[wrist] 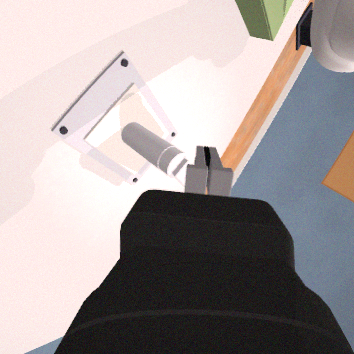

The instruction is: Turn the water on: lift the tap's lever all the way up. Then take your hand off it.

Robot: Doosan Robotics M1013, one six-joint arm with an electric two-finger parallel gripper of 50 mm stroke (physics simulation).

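Places are measured from the arm's base along level axes (x left, y ahead, z down), in millimetres.
Where they show: gripper, fingertip midpoint: (204,158).
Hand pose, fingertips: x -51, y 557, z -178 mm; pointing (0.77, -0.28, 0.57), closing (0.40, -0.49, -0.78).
Observation:
Each offset is from my fingertips to the centre of the thing. "spot": to the spot under its first point.
The tap shows as a grey rounded cylinder @[spot: dz +162, dx +106, dy +13 mm] (147,140) in front of a pale, four-cornered frame @[dz +240, dx +129, dy +19 mm] (100,102) with dark screw heads, left of centre in the wrist view. The cylinder slants down to the right and ends in a white ring and a short pale part beside the fingers. I cannot tell which part is the lever, or how far it is raised. My gripper (204,158) is shut and empty. Its fingertips are just right of the cylinder's lower end; whether they touch it I cannot tell. My black gripper body hides what lies below.
A green block-like object (262,19) is at the top right. A wooden strip (265,97) runs diagonally along the pale surface's edge. A dark bracket (303,31) and a rounded grey body (334,37) are at the upper right. An orange-brown panel (345,172) lies over the blue floor (295,130) at right.

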